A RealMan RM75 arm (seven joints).
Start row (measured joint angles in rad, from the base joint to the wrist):
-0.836 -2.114 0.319 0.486 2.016 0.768 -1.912
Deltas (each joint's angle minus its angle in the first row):
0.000 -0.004 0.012 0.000 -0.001 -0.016 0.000
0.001 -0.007 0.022 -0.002 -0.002 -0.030 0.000
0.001 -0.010 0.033 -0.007 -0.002 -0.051 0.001
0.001 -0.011 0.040 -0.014 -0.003 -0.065 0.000
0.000 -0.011 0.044 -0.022 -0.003 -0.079 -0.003
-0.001 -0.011 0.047 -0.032 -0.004 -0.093 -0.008
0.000 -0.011 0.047 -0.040 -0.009 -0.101 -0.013
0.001 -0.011 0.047 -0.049 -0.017 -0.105 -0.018
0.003 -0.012 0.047 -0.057 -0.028 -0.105 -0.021
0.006 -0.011 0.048 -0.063 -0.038 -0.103 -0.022
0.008 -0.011 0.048 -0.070 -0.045 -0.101 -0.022
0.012 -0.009 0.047 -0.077 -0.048 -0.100 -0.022
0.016 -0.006 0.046 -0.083 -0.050 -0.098 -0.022
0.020 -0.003 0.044 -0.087 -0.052 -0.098 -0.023
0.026 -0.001 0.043 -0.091 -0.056 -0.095 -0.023
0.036 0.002 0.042 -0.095 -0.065 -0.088 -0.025
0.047 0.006 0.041 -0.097 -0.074 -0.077 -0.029
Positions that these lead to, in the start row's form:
-0.836 -2.118 0.331 0.486 2.015 0.752 -1.912
-0.835 -2.121 0.341 0.484 2.014 0.738 -1.912
-0.835 -2.124 0.352 0.479 2.014 0.717 -1.911
-0.835 -2.125 0.359 0.472 2.013 0.703 -1.912
-0.836 -2.125 0.363 0.464 2.013 0.689 -1.915
-0.837 -2.125 0.366 0.454 2.012 0.675 -1.920
-0.836 -2.125 0.366 0.446 2.007 0.667 -1.925
-0.835 -2.125 0.366 0.437 1.999 0.663 -1.930
-0.833 -2.126 0.366 0.429 1.988 0.663 -1.933
-0.830 -2.125 0.367 0.423 1.978 0.665 -1.934
-0.828 -2.125 0.367 0.416 1.971 0.667 -1.934
-0.824 -2.123 0.366 0.409 1.968 0.668 -1.934
-0.820 -2.120 0.365 0.403 1.966 0.670 -1.934
-0.816 -2.117 0.363 0.399 1.964 0.670 -1.935
-0.810 -2.115 0.362 0.395 1.960 0.673 -1.935
-0.800 -2.112 0.361 0.391 1.951 0.680 -1.937
-0.789 -2.108 0.360 0.389 1.942 0.691 -1.941

